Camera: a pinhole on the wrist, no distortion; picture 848 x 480 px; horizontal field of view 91.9 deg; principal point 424.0 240.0 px. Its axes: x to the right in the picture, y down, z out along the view. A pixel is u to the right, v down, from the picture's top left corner.
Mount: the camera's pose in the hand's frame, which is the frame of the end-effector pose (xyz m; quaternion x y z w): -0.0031 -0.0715 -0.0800 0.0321 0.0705 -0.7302 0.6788
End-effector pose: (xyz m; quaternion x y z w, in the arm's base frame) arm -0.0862 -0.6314 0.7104 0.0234 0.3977 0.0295 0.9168
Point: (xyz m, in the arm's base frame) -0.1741 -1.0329 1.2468
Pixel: outside the picture
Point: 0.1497 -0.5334 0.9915
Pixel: 185.7 167.9
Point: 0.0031 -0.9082 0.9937
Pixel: 594.8 47.1
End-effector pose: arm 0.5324 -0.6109 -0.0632 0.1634 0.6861 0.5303 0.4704
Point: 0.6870 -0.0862 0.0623
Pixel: 45.9 408.6
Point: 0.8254 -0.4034 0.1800
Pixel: 68.9 76.5
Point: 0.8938 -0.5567 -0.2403
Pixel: 528.2 173.1
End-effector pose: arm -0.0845 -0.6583 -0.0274 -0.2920 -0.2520 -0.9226 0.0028
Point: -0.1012 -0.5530 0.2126
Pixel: 218.2 441.5
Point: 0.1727 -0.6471 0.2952
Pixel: 112.4 161.2
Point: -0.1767 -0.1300 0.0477
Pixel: 742.3 450.7
